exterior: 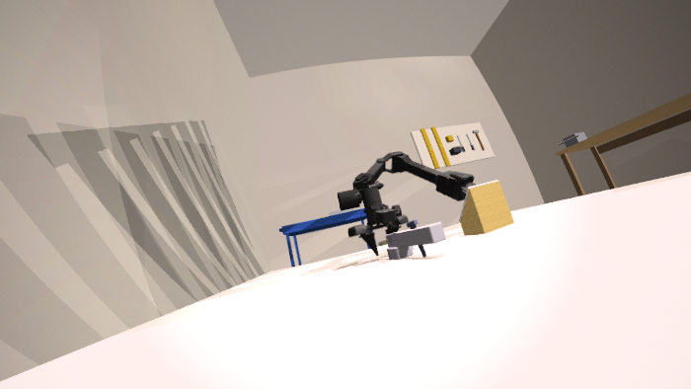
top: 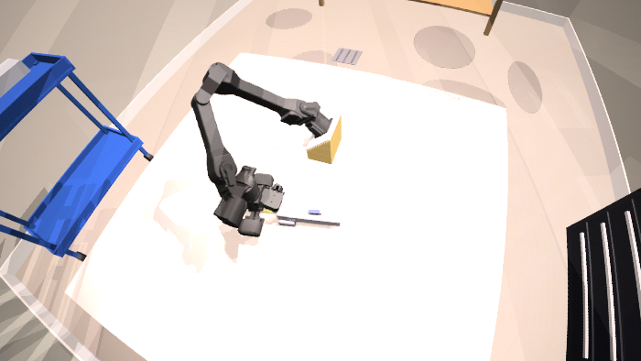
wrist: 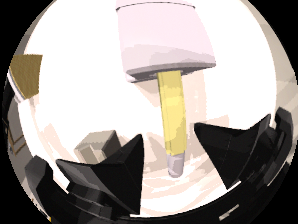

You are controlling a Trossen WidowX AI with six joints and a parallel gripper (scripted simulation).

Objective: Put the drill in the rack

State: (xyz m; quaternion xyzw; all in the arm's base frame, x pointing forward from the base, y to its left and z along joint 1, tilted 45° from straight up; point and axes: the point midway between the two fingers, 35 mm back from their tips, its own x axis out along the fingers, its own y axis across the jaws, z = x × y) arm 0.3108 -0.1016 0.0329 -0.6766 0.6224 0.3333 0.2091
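The yellow drill lies 1 cm behind my gripper tip, 4 cm to the left of it and 3 cm above it. The rest, counted from my gripper tip: tan rack 7 cm behind, 4 cm to the right, 1 cm above; pin 3 cm behind, 16 cm to the left, 4 cm above; grey block 3 cm behind, 14 cm to the left, 3 cm above.
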